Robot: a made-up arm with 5 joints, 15 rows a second.
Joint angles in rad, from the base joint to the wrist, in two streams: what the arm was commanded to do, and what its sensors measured. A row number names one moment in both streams.
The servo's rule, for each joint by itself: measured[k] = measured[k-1] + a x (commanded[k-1-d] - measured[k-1]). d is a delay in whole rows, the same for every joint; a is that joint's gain. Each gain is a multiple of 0.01, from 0.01 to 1. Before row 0 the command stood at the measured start. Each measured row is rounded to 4 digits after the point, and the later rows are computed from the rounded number. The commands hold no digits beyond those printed.
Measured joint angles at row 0:
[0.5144 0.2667 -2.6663 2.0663 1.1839]
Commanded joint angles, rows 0 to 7:
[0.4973 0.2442 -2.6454 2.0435 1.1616]
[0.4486 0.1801 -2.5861 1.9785 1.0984]
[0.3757 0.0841 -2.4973 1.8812 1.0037]
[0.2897 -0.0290 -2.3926 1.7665 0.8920]
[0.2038 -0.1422 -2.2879 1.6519 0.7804]
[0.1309 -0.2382 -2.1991 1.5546 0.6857]
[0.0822 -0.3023 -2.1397 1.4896 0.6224]
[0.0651 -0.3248 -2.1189 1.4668 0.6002]
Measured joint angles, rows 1 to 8:
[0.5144 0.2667 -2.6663 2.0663 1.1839]
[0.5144 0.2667 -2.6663 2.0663 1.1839]
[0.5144 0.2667 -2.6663 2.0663 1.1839]
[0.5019 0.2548 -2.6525 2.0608 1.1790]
[0.4630 0.2152 -2.6087 2.0410 1.1613]
[0.3993 0.1457 -2.5352 2.0026 1.1266]
[0.3193 0.0531 -2.4411 1.9459 1.0750]
[0.2350 -0.0504 -2.3400 1.8753 1.0102]
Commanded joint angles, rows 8 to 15:
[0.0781 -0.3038 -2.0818 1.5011 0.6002]
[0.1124 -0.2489 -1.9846 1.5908 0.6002]
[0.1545 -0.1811 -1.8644 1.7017 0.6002]
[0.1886 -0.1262 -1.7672 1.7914 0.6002]
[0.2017 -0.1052 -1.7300 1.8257 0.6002]
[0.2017 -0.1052 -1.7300 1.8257 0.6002]
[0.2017 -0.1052 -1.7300 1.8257 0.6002]
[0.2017 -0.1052 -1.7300 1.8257 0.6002]
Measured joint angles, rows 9 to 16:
[0.1590 -0.1499 -2.2470 1.7983 0.9388]
[0.1029 -0.2307 -2.1762 1.7242 0.8692]
[0.0753 -0.2806 -2.1384 1.6624 0.8100]
[0.0773 -0.2929 -2.1010 1.6237 0.7638]
[0.1029 -0.2696 -2.0242 1.6158 0.7278]
[0.1406 -0.2227 -1.9187 1.6364 0.6997]
[0.1756 -0.1716 -1.8187 1.6736 0.6778]
[0.1947 -0.1364 -1.7602 1.7101 0.6607]

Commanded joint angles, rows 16 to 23:
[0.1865 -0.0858 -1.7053 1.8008 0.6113]
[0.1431 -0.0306 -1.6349 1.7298 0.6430]
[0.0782 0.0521 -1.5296 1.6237 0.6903]
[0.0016 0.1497 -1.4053 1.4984 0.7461]
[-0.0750 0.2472 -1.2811 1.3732 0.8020]
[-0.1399 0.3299 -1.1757 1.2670 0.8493]
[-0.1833 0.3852 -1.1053 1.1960 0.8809]
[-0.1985 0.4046 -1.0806 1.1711 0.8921]
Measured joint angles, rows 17 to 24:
[0.1998 -0.1199 -1.7403 1.7378 0.6474]
[0.2012 -0.1121 -1.7335 1.7589 0.6370]
[0.2016 -0.1084 -1.7312 1.7749 0.6289]
[0.1906 -0.0964 -1.7141 1.7811 0.6250]
[0.1559 -0.0615 -1.6618 1.7688 0.6290]
[0.0992 -0.0013 -1.5745 1.7340 0.6425]
[0.0280 0.0787 -1.4628 1.6775 0.6653]
[-0.0472 0.1680 -1.3429 1.6045 0.6954]

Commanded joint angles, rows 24 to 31:
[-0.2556 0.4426 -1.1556 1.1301 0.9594]
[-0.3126 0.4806 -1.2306 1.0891 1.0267]
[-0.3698 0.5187 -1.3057 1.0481 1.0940]
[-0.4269 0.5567 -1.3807 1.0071 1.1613]
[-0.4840 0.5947 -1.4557 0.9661 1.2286]
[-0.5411 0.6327 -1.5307 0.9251 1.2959]
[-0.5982 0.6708 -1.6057 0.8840 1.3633]
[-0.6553 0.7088 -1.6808 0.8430 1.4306]
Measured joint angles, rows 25 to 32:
[-0.1149 0.2538 -1.2325 1.5235 0.7293]
[-0.1648 0.3234 -1.1485 1.4449 0.7627]
[-0.1894 0.3664 -1.1037 1.3792 0.7912]
[-0.2377 0.4068 -1.1380 1.3194 0.8282]
[-0.2924 0.4459 -1.1991 1.2641 0.8719]
[-0.3489 0.4845 -1.2695 1.2123 0.9208]
[-0.4058 0.5228 -1.3429 1.1631 0.9737]
[-0.4629 0.5609 -1.4173 1.1158 1.0298]

